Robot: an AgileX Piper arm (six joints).
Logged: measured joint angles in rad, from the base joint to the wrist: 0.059, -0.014, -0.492, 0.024, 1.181, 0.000; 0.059, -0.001, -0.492, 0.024, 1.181, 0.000; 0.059, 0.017, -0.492, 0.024, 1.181, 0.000; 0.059, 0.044, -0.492, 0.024, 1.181, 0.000; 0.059, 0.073, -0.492, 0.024, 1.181, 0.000; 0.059, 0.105, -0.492, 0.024, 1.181, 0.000; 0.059, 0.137, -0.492, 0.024, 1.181, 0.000; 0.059, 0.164, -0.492, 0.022, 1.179, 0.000; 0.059, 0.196, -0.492, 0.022, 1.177, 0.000; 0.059, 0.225, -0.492, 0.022, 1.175, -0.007
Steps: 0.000, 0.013, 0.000, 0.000, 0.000, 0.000; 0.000, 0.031, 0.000, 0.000, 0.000, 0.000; 0.000, 0.058, 0.000, 0.000, 0.000, 0.000; 0.000, 0.087, 0.000, 0.000, 0.000, 0.000; 0.000, 0.119, 0.000, 0.000, 0.000, 0.000; 0.000, 0.151, 0.000, 0.000, 0.000, 0.000; 0.000, 0.178, 0.000, -0.002, -0.002, 0.000; 0.000, 0.210, 0.000, -0.002, -0.004, 0.000; 0.000, 0.239, 0.000, -0.002, -0.006, -0.007
